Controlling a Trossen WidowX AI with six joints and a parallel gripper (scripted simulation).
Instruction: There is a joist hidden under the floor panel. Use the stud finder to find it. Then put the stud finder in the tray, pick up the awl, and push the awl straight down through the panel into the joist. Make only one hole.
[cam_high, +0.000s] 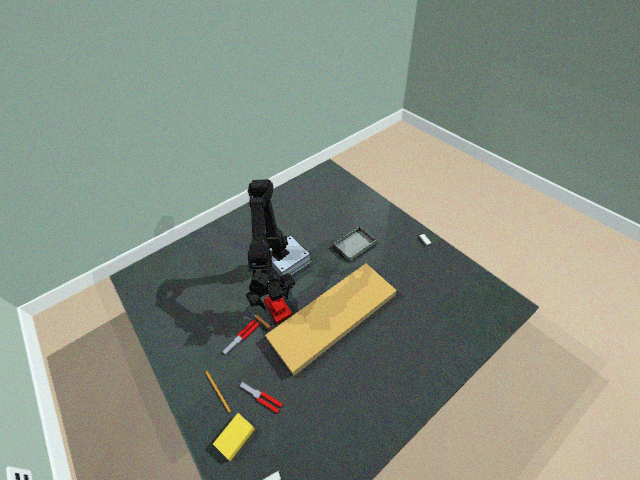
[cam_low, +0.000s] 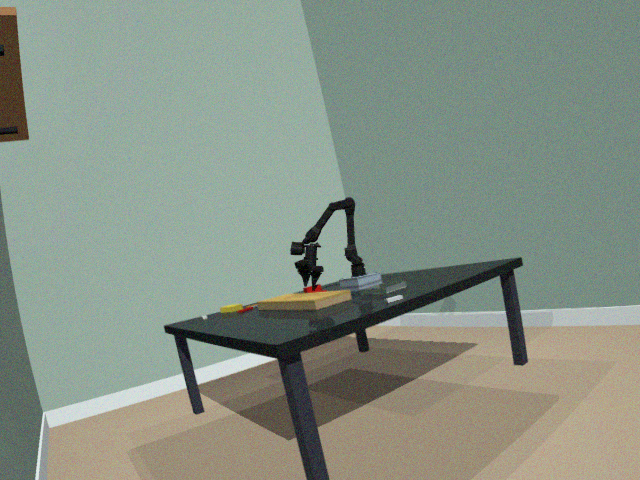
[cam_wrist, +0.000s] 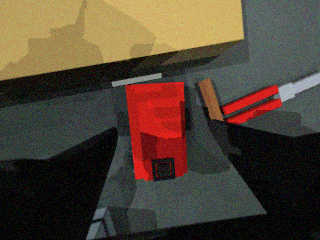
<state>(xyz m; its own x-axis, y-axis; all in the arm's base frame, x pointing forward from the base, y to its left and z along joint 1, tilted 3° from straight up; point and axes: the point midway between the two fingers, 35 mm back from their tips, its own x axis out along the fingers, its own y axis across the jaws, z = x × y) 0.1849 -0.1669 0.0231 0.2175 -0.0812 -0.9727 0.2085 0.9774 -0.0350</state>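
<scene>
Now: gripper tip 30 mm past the red stud finder, 10 mm to the right of it and 10 mm above it. Round my gripper tip: indicator window: 40 mm behind, 10 mm to the left; then brown-handled awl: 40 mm behind, 80 mm to the right, 50 mm below; then orange pencil: 100 mm ahead, 350 mm to the right, 50 mm below.
</scene>
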